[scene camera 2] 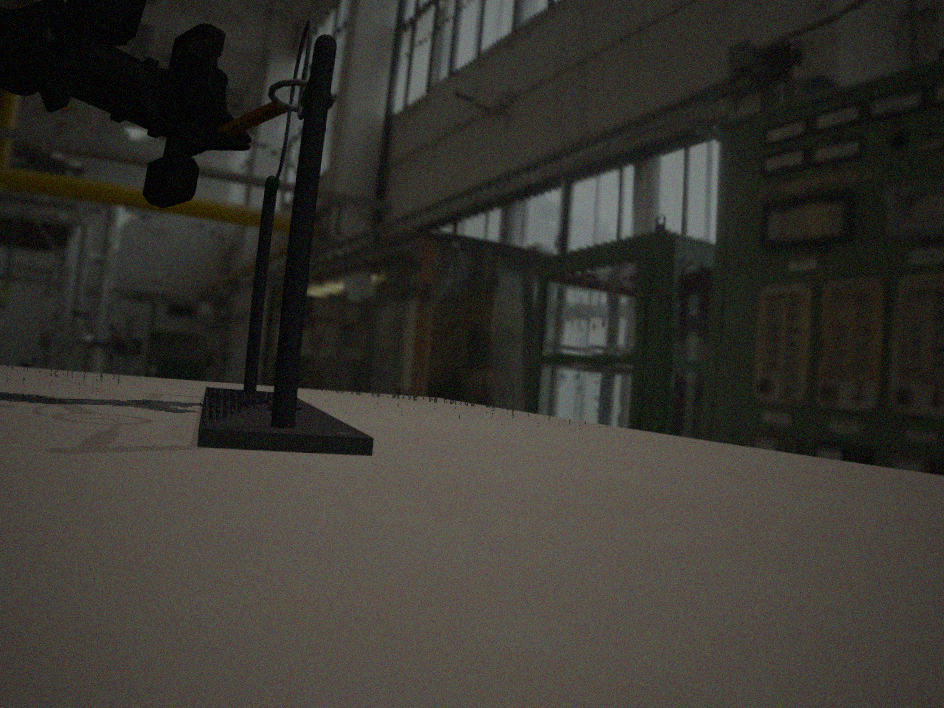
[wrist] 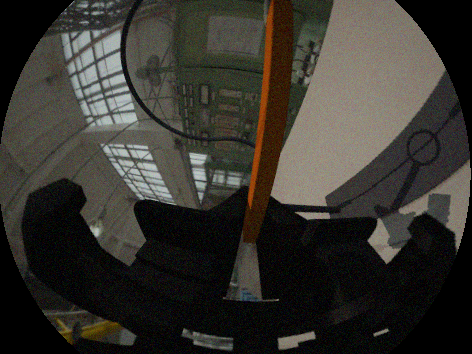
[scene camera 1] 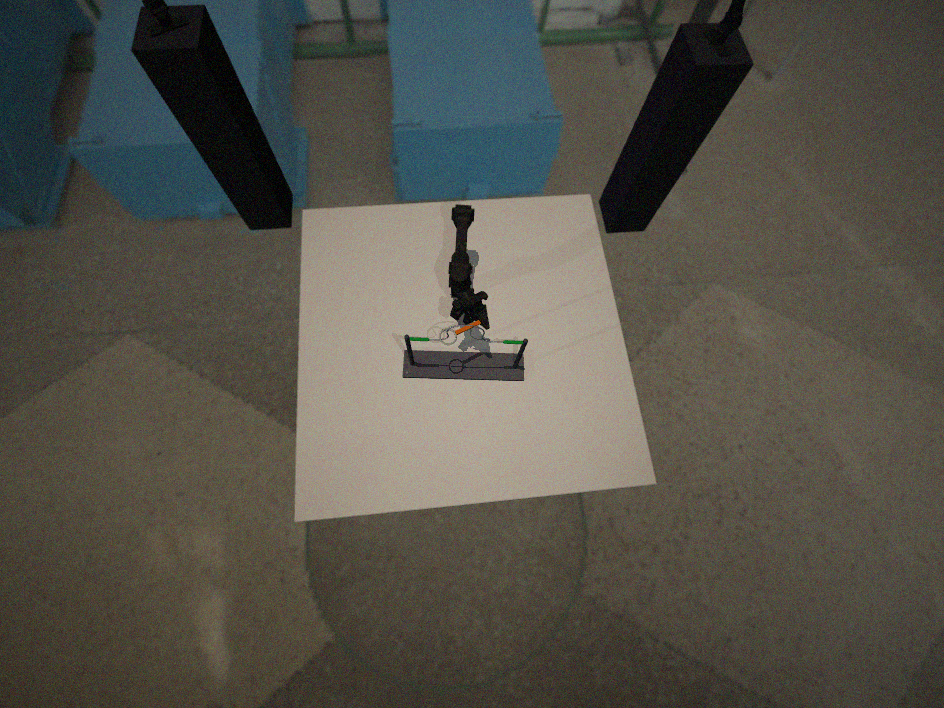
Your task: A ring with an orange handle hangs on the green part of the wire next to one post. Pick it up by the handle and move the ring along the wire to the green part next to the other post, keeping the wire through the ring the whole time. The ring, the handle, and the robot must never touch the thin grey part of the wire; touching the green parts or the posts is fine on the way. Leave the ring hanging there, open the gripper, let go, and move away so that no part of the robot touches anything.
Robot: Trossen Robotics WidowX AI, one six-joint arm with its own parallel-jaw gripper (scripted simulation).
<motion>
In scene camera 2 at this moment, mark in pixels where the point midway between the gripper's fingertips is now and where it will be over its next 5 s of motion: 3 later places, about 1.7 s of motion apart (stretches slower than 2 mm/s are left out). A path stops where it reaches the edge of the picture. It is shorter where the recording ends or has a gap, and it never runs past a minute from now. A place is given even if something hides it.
The gripper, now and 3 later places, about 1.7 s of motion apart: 248,145; 254,106; 251,123; 248,145
</motion>
